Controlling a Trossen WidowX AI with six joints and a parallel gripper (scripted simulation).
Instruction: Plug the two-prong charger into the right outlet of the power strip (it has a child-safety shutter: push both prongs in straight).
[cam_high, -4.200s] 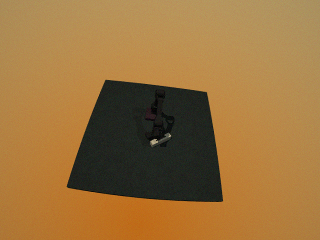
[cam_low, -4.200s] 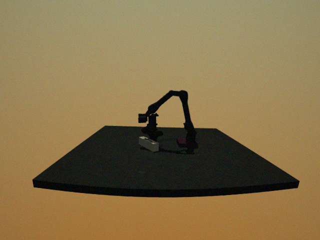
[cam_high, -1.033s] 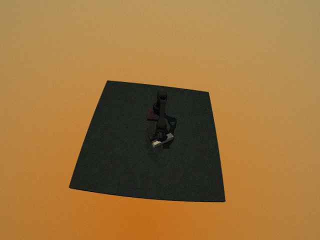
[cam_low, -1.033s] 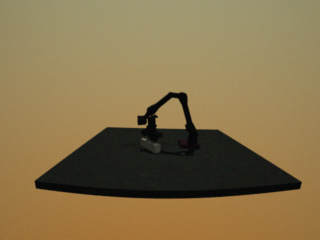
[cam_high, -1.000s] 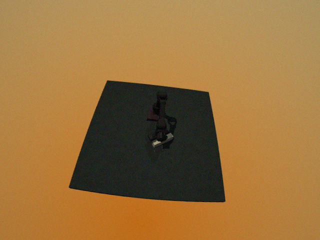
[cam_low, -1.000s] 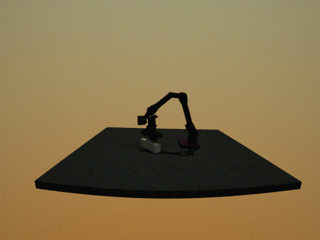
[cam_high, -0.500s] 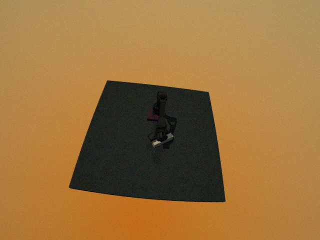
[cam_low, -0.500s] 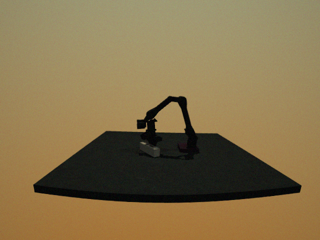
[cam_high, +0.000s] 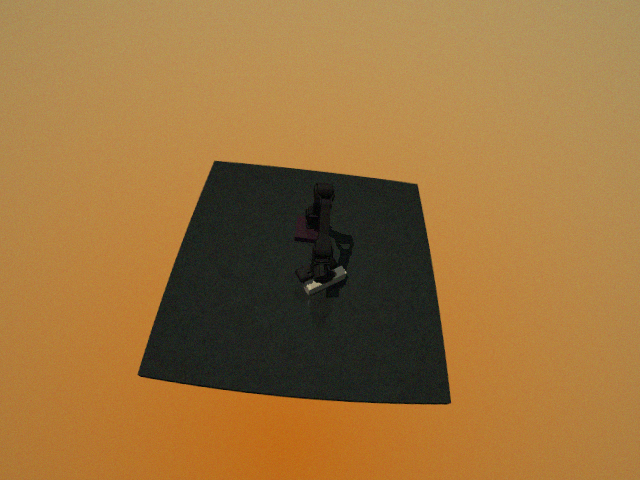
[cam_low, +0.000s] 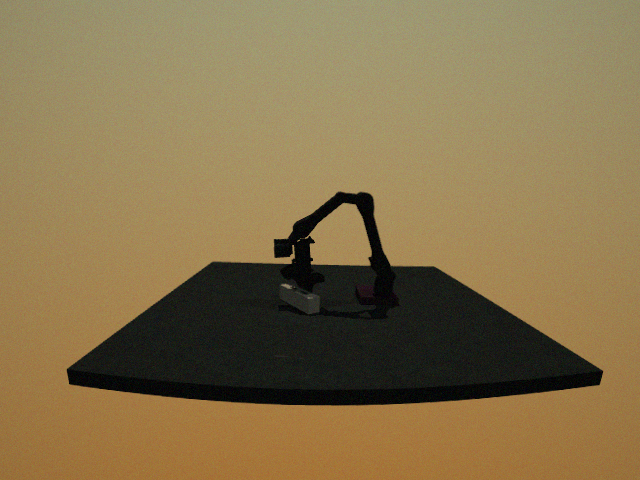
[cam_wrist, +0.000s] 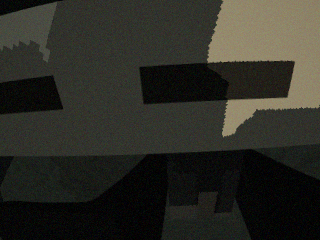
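Now: gripper tip 20 mm short of the dark two-prong charger, 10 mm to the right of it and 10 mm below it.
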